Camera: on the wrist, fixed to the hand. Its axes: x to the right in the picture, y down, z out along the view.
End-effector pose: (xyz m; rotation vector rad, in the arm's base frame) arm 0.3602 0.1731 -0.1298 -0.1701 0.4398 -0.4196
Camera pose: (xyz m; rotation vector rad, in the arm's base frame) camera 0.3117 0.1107 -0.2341 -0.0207 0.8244 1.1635
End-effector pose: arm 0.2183 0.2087 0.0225 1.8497 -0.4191 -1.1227
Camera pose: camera 0.3240 0.2789 -0.0096 0.8830 -1.1017 0.1898
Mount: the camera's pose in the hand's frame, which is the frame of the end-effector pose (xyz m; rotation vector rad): 0.0262 -0.0476 -0.1191 -0.3111 0.3337 1.5488
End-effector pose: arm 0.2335 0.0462 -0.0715 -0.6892 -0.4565 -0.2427
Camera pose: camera 0.2777 -0.0697 -0.1133 -1.1002 0.5143 1.0432
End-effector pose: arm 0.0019 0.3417 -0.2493 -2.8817 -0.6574 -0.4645
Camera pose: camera -0.0283 0.3694 -0.1250 -2.4343 1.6571 -0.6945
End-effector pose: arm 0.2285 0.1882 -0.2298 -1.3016 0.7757 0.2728
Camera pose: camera 0.2328 0.0579 -0.2180 -0.7579 1.9881 1.4605
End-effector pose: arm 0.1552 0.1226 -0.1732 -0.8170 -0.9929 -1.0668
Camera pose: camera 0.1435 -0.0071 -0.1869 -1.2382 0.2410 0.0472
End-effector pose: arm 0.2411 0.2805 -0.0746 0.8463 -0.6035 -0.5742
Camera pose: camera 0.3305 0.2977 -0.1687 0.0077 -0.6541 0.8553
